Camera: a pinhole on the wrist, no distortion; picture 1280 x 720 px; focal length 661.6 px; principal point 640.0 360.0 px. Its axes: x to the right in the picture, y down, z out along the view. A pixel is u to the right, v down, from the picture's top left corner.
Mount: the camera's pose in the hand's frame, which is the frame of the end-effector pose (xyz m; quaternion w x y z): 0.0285 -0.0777 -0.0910 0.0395 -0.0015 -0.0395 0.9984
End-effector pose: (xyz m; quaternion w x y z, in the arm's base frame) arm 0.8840 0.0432 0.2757 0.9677 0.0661 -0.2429 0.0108
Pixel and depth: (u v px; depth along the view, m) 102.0 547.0 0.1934
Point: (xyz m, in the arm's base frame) 1.0053 -0.1300 0.4260
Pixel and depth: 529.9 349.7 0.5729
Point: 0.7715 -0.1426 0.7376
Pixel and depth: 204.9 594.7 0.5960
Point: 1.0272 -0.3885 0.8437
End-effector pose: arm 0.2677 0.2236 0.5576 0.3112 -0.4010 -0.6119 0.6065
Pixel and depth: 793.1 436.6 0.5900
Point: -0.1229 -0.1095 0.7150
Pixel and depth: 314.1 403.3 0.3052
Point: -0.0158 0.2789 0.6566
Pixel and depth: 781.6 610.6 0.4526
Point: -0.0234 -0.0046 0.8159
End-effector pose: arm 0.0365 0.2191 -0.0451 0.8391 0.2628 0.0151 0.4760
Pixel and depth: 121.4 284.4 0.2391
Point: 0.2623 0.2952 0.0939
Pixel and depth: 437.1 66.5 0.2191
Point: 0.1322 0.2421 0.0925
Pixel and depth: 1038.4 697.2 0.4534
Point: 0.2406 -0.2721 0.0442
